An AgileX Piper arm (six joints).
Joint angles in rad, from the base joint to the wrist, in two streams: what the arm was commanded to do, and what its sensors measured. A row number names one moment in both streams.
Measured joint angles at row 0:
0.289 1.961 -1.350 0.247 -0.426 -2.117
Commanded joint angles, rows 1 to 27:
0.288 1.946 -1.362 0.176 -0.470 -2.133
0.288 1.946 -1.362 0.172 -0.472 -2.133
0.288 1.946 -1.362 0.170 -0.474 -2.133
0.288 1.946 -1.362 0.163 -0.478 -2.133
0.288 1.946 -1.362 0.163 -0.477 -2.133
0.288 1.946 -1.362 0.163 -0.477 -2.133
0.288 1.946 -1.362 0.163 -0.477 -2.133
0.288 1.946 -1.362 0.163 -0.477 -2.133
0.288 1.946 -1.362 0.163 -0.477 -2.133
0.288 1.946 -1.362 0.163 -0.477 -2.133
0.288 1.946 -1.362 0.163 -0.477 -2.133
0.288 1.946 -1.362 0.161 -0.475 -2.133
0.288 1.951 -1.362 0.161 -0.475 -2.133
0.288 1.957 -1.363 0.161 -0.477 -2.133
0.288 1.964 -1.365 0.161 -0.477 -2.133
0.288 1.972 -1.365 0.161 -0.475 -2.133
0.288 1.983 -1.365 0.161 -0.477 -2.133
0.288 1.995 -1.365 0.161 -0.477 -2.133
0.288 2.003 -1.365 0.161 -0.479 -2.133
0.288 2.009 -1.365 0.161 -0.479 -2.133
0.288 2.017 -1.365 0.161 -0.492 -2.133
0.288 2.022 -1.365 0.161 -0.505 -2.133
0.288 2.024 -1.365 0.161 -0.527 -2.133
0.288 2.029 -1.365 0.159 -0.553 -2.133
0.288 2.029 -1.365 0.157 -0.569 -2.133
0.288 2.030 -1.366 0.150 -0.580 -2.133
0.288 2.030 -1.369 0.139 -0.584 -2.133
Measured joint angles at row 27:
0.289 2.043 -1.353 0.166 -0.473 -2.117
